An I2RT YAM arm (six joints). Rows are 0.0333 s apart.
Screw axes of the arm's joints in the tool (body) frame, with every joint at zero. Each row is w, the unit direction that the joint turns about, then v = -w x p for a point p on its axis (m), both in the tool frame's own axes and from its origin. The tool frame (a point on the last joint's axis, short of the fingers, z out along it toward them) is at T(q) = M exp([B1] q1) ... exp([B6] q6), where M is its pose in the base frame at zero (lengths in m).
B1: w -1 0 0 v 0 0.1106 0
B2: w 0 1 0 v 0.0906 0 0.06
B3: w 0 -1 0 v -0.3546 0 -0.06
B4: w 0 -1 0 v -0.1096 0 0
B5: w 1 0 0 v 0 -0.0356 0
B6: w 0 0 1 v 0 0 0
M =
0 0 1 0.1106
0 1 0 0
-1 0 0 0.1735
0 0 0 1
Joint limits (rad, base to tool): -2.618..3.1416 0..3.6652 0..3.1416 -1.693..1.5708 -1.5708..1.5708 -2.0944..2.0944
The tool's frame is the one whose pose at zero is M.
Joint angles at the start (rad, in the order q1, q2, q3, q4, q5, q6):
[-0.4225 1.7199 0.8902 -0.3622 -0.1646 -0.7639]
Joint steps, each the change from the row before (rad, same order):
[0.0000 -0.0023 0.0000 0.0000 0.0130 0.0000]
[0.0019 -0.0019 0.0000 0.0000 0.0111 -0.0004]
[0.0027 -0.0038 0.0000 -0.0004 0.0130 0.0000]
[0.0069 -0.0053 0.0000 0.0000 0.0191 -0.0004]
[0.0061 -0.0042 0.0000 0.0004 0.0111 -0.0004]
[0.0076 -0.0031 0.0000 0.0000 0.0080 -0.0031]
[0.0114 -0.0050 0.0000 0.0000 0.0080 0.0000]
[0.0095 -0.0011 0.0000 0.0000 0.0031 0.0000]
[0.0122 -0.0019 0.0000 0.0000 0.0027 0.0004]
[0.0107 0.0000 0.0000 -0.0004 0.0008 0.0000]
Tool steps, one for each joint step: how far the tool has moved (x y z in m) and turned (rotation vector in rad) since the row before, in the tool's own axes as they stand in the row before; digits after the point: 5 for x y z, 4 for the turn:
[0.00010 -0.00040 -0.00063 0.0110 0.0074 -0.0004]
[-0.00030 0.00008 -0.00044 0.0086 0.0060 -0.0024]
[-0.00056 0.00017 -0.00093 0.0108 0.0061 -0.0029]
[-0.00144 0.00087 -0.00120 0.0150 0.0082 -0.0074]
[-0.00139 0.00089 -0.00096 0.0091 0.0032 -0.0065]
[-0.00166 0.00137 -0.00064 0.0053 0.0018 -0.0104]
[-0.00261 0.00213 -0.00108 0.0054 -0.0005 -0.0109]
[-0.00202 0.00200 -0.00008 -0.0002 -0.0007 -0.0088]
[-0.00266 0.00258 -0.00025 -0.0008 -0.0022 -0.0109]
[-0.00221 0.00241 0.00023 -0.0033 -0.0016 -0.0098]

